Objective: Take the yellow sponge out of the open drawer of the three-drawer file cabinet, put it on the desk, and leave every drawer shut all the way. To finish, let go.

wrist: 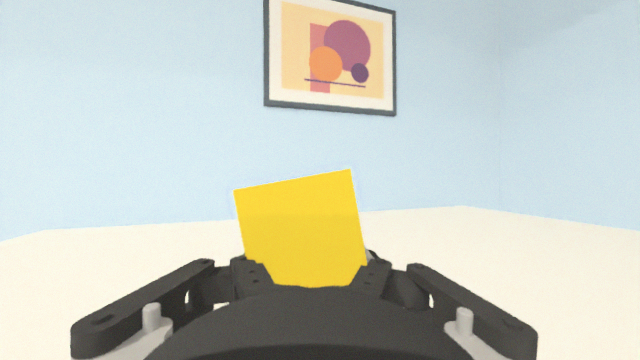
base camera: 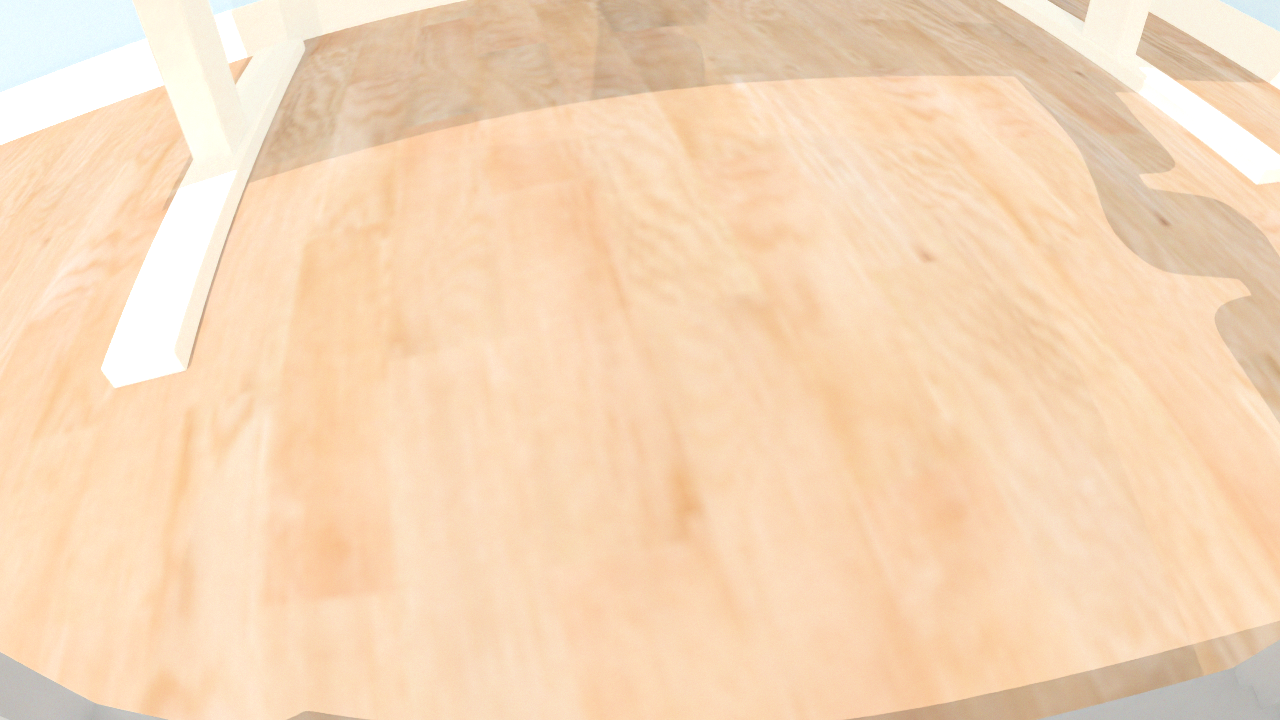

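Observation:
The yellow sponge (wrist: 302, 225) is held between the gripper's fingers in the wrist view, a little tilted. My gripper (wrist: 311, 254) is shut on it; the fingers stand wide apart on its two sides. The cream desk top (wrist: 500, 260) spreads out behind and below the sponge. Whether the sponge touches the desk cannot be told. The file cabinet and its drawers do not show in either view.
In the base camera view a desk leg with a long white foot (base camera: 170, 277) stands at the left, and another foot (base camera: 1199, 120) at the upper right. A framed picture (wrist: 330, 57) hangs on the light blue wall (wrist: 150, 125) behind the desk.

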